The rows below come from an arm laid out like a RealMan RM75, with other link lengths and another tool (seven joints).
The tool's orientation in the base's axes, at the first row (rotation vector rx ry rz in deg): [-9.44 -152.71 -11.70]
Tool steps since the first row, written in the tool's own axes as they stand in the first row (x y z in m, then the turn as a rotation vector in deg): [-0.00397 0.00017 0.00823 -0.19 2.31 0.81]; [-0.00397 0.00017 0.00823 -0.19 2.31 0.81]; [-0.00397 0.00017 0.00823 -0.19 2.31 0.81]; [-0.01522 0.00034 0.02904 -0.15 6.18 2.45]
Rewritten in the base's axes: [-0.00004 0.00125 -0.00905 0.16 2.39 -0.53]; [-0.00004 0.00125 -0.00905 0.16 2.39 -0.53]; [-0.00004 0.00125 -0.00905 0.16 2.39 -0.53]; [0.00090 0.00406 -0.03252 -0.01 6.47 -1.51]
